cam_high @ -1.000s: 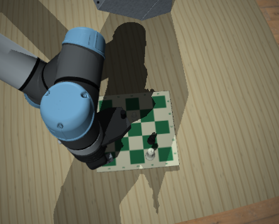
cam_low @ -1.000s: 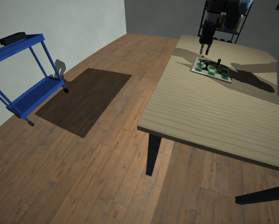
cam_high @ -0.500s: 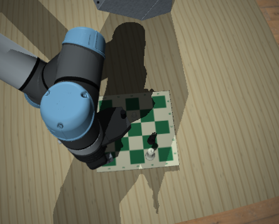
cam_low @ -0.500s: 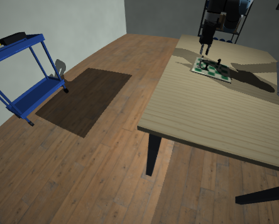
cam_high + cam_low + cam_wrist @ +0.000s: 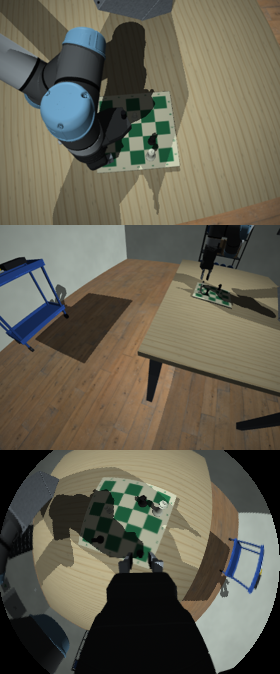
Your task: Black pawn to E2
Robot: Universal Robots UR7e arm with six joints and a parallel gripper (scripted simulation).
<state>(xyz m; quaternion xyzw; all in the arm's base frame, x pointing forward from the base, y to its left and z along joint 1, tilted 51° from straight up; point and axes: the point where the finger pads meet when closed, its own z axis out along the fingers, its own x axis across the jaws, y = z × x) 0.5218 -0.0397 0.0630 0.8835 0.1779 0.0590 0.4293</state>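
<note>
Right now my hand is 40 mm above the small black piece. From my hand the other things lie so: white chess piece (20 mm ahead, 110 mm to the left, 30 mm below); then chessboard (60 mm behind, 90 mm to the left, 60 mm below).
</note>
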